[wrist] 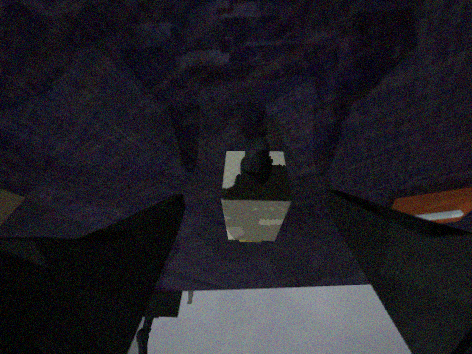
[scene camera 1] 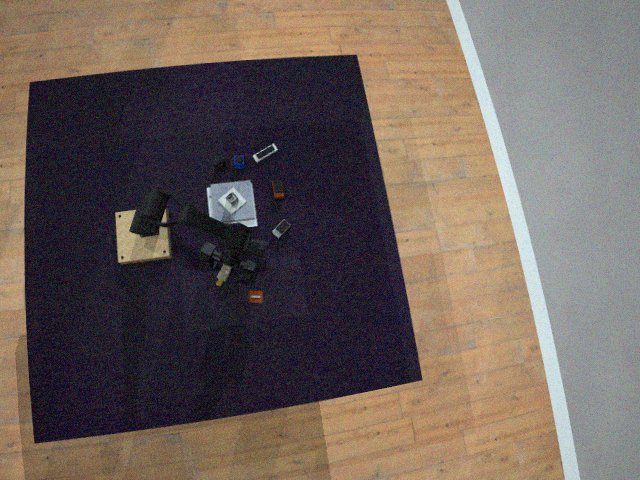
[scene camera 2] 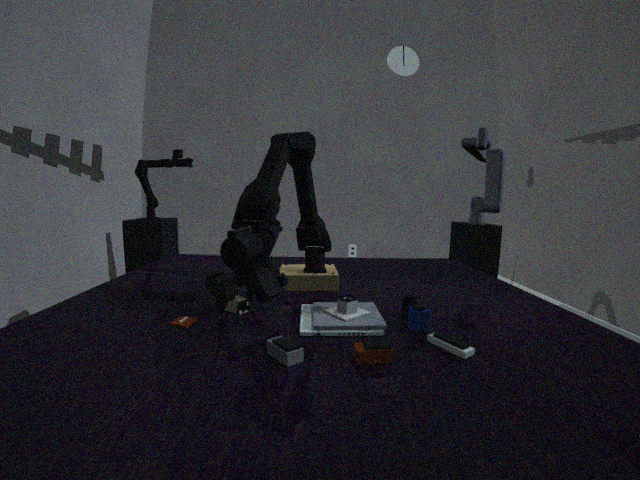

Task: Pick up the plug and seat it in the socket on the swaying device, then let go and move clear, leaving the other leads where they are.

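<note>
The plug (scene camera 1: 223,272) (scene camera 2: 237,304) (wrist: 256,220) has a cream block body, a yellow tip and a dark lead end; it lies on the dark mat. My gripper (scene camera 2: 245,302) (wrist: 254,198) is open, low over the mat, with one finger on each side of the plug in the wrist view. Gaps show between the plug and both fingers there. The arm hides part of the plug's surroundings in scene camera 1. The socket (scene camera 1: 231,198) (scene camera 2: 347,304) is a small grey block on a white square plate, on top of the pale stacked device (scene camera 1: 247,209) (scene camera 2: 320,322).
An orange block with a white bar (scene camera 1: 255,296) (scene camera 2: 184,321) (wrist: 435,212) lies near the plug. Around the device stand a grey block (scene camera 1: 281,228) (scene camera 2: 285,351), an orange one (scene camera 1: 278,189) (scene camera 2: 373,353), a blue one (scene camera 1: 238,161) (scene camera 2: 418,319), a white one (scene camera 1: 265,152) (scene camera 2: 450,346) and a black one (scene camera 1: 221,165).
</note>
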